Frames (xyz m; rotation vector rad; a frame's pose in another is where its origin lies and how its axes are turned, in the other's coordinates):
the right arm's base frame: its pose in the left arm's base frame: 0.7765 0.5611 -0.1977 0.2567 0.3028 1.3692
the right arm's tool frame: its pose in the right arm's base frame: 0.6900 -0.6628 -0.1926 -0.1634 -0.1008 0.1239
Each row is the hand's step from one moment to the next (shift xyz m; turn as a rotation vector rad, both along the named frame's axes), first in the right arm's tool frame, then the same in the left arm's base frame.
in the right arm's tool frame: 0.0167 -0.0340 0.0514 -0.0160 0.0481 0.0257
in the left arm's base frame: 0.0444 0.0100 0.0448 -0.0435 -0.0148 0.0334
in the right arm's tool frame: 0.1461 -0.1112 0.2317 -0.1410 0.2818 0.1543
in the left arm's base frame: 0.1647 0.1185 0.2150 -0.2580 -0.1340 0.1963
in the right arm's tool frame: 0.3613 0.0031 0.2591 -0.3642 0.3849 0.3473
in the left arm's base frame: 0.0758 0.3379 0.2789 -0.3407 -0.3651 0.3900
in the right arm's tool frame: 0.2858 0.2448 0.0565 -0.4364 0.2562 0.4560
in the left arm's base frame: -0.2053 0.2960 0.1227 -0.2001 -0.4546 0.4662
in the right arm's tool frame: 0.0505 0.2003 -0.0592 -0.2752 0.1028 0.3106
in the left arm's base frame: -0.2031 0.0686 -0.0153 -0.0643 -0.2925 0.3051
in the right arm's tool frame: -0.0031 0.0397 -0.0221 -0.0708 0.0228 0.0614
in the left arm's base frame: -0.0433 0.0014 -0.0141 -0.0165 -0.0740 0.0597
